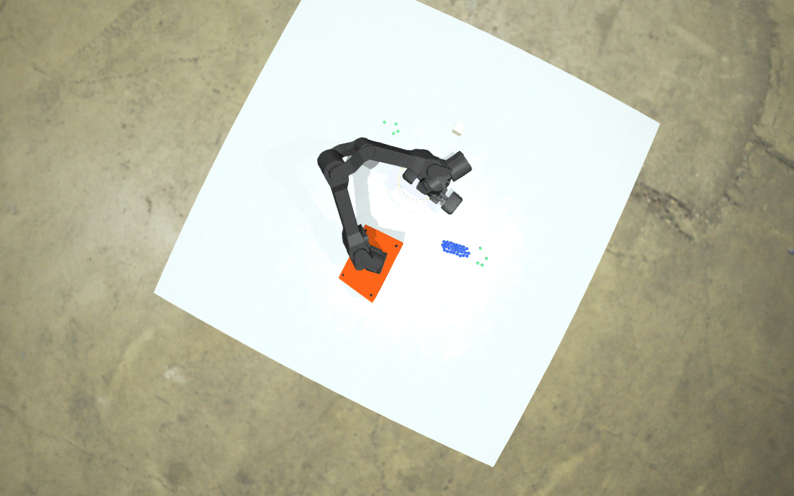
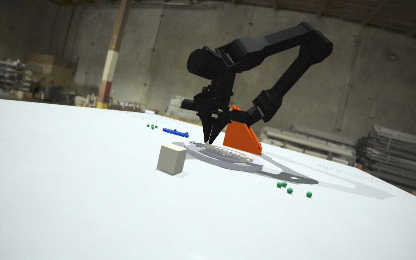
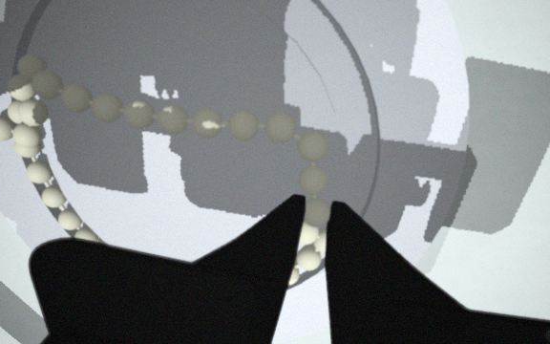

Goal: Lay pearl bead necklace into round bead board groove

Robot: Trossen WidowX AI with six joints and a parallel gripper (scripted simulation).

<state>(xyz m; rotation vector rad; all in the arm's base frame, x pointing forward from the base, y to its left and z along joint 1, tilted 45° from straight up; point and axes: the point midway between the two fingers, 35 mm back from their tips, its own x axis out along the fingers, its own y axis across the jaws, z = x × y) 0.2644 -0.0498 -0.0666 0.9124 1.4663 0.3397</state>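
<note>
Now: gripper tip 50 mm to the right of the round bead board, 20 mm short of it and 10 mm above it. Round my gripper tip: cream cube: 220 mm ahead, 20 mm to the right.
</note>
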